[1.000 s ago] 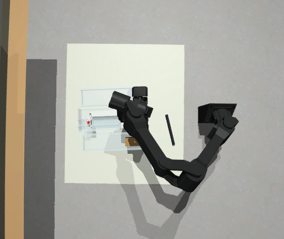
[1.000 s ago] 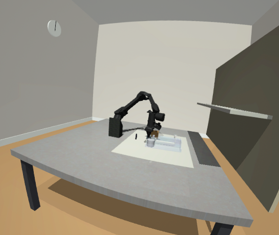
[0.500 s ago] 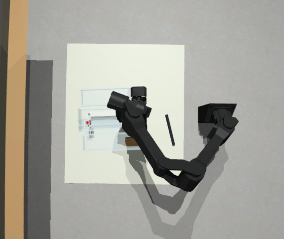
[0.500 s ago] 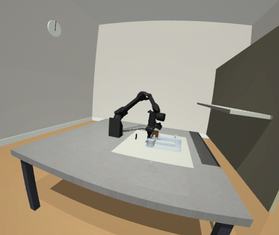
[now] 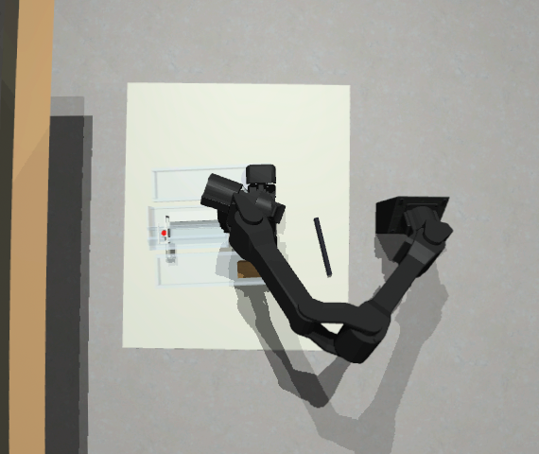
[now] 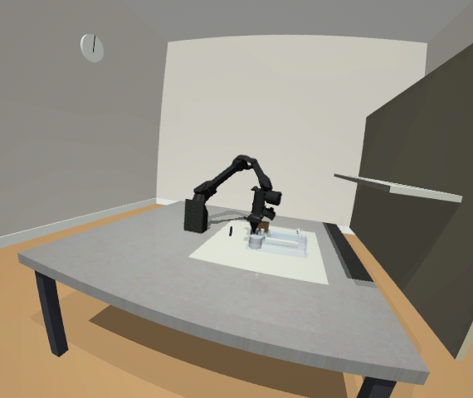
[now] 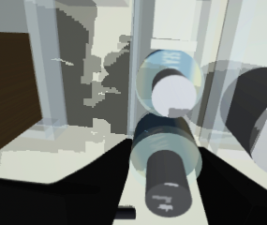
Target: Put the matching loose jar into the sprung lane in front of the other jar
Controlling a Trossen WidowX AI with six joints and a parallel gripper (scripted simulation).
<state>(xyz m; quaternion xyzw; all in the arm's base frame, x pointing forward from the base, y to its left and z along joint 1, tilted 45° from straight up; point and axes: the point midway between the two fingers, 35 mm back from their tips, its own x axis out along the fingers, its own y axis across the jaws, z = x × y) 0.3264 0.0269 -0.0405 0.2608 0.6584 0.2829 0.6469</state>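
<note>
The cream mat is 7 cm ahead of my gripper tip, 1 cm to the left of it and 5 cm below it. Also, from my gripper tip: brown box (2 cm ahead, 13 cm to the left, 1 cm below); white pusher part (14 cm ahead, 4 cm to the left); sprung lane (15 cm ahead, 3 cm to the left, 3 cm below).
</note>
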